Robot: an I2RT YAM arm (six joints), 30 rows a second.
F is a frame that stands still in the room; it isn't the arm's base.
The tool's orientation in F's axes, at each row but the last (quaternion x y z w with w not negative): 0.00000 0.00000 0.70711 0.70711; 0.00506 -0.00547 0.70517 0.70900; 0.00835 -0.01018 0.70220 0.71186; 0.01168 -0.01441 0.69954 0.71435
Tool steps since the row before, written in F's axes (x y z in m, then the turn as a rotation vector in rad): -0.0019 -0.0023 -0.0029 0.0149 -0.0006 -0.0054; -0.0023 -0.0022 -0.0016 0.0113 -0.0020 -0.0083; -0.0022 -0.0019 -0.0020 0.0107 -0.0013 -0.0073; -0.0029 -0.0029 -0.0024 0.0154 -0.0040 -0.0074
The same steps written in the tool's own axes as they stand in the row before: -0.0023 0.0019 -0.0029 -0.0006 -0.0149 -0.0054; -0.0022 0.0023 -0.0016 -0.0021 -0.0113 -0.0083; -0.0020 0.0022 -0.0019 -0.0013 -0.0107 -0.0073; -0.0030 0.0028 -0.0023 -0.0039 -0.0155 -0.0073
